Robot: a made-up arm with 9 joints. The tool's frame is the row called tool.
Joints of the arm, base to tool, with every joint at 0 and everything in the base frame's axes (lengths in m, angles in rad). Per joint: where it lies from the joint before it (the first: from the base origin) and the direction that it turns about. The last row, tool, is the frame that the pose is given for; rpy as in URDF.
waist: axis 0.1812 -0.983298 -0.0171 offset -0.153 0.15 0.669
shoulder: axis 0 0 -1 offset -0.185 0.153 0.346
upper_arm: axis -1 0 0 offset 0.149 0.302 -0.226
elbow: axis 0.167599 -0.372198 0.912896 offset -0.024 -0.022 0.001
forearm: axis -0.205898 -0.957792 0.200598 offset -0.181 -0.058 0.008
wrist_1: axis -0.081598 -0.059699 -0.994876 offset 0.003 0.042 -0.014
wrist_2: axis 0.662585 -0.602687 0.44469 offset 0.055 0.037 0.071
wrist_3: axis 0 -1 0 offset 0.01 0.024 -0.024
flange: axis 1 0 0 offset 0.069 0.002 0.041
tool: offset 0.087 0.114 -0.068 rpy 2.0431 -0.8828 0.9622
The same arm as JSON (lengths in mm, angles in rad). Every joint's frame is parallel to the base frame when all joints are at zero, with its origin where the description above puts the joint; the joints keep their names.
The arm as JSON. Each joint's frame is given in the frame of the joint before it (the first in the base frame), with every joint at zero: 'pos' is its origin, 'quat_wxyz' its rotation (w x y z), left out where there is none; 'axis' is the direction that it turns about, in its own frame. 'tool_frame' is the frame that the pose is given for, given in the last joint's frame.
{"length_unit": "mm", "angle_unit": "rad", "joints": [{"joint": "waist", "pos": [-153.0, 150.0, 669.0], "axis": [0.1812, -0.983298, -0.0171]}, {"joint": "shoulder", "pos": [-185.0, 153.0, 346.0], "axis": "-z"}, {"joint": "upper_arm", "pos": [149.0, 302.0, -226.0], "axis": "-x"}, {"joint": "elbow", "pos": [-24.0, -22.0, 1.0], "axis": [0.167599, -0.372198, 0.912896]}, {"joint": "forearm", "pos": [-181.0, -58.0, 8.0], "axis": [-0.205898, -0.957792, 0.200598]}, {"joint": "wrist_1", "pos": [3.0, 42.0, -14.0], "axis": [-0.081598, -0.059699, -0.994876]}, {"joint": "wrist_2", "pos": [55.0, 37.0, 71.0], "axis": [0.662585, -0.602687, 0.44469]}, {"joint": "wrist_3", "pos": [10.0, 24.0, -24.0], "axis": "-y"}, {"joint": "flange", "pos": [69.0, 2.0, 41.0], "axis": "+x"}], "tool_frame": {"pos": [87.0, 114.0, -68.0], "quat_wxyz": [0.249815, 0.786835, 0.159158, 0.541435]}}
